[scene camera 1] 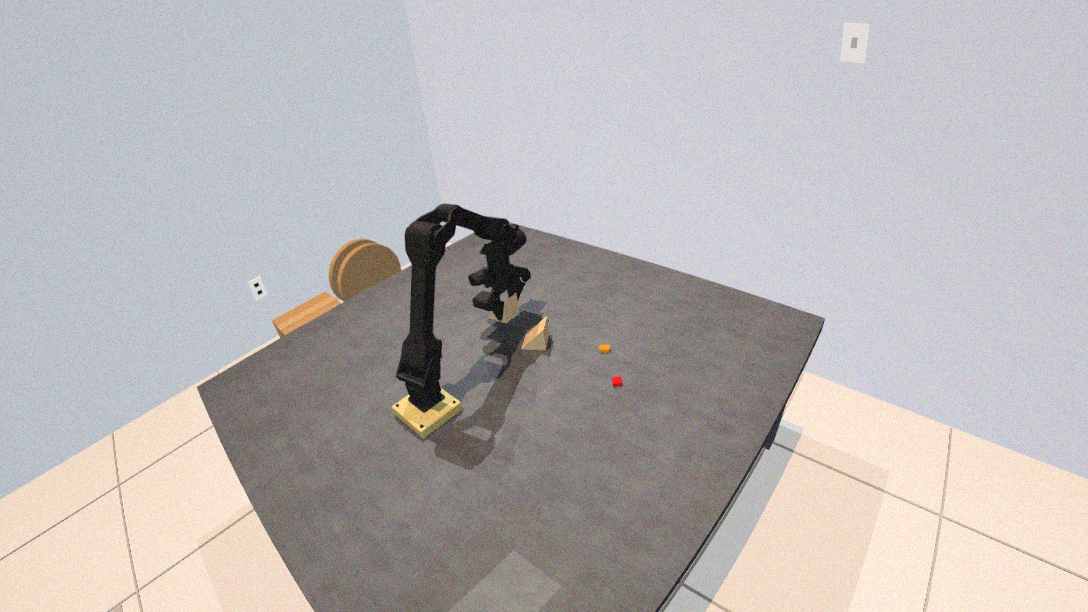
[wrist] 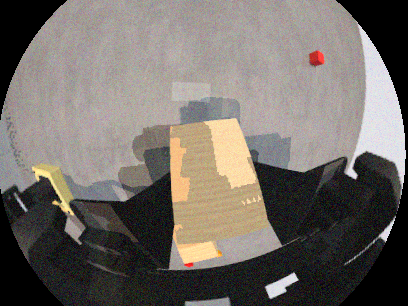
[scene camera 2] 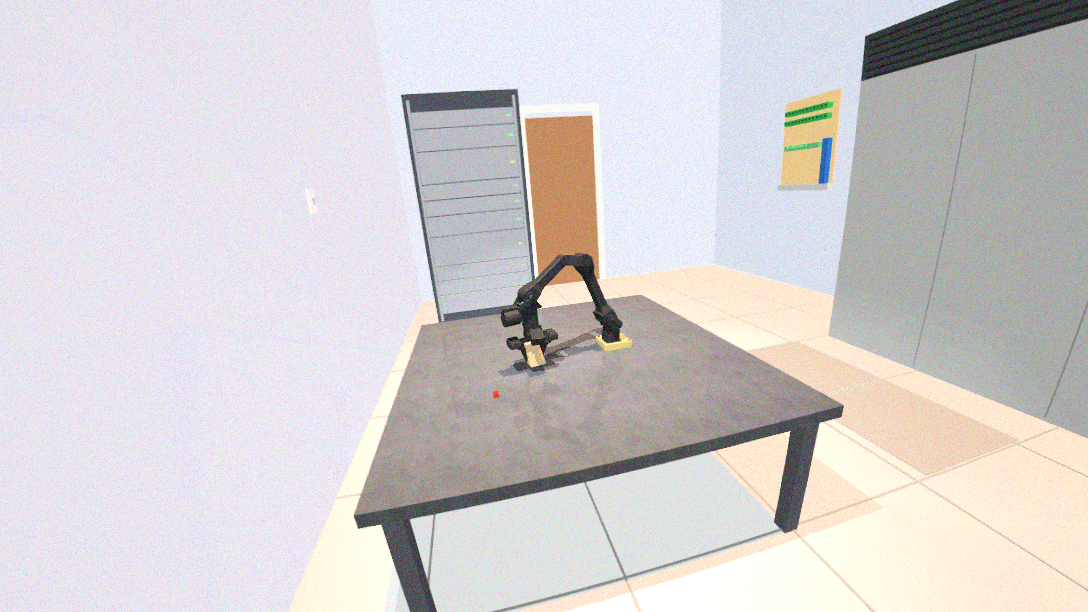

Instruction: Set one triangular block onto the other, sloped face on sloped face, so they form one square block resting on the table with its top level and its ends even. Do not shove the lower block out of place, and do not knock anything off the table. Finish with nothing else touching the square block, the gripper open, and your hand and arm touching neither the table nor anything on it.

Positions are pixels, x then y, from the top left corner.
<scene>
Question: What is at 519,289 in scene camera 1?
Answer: My gripper.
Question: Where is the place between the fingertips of my gripper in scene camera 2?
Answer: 534,359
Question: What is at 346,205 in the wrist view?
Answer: My gripper.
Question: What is my gripper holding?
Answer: A triangular block.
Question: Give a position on a triangular block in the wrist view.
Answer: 215,193
</scene>
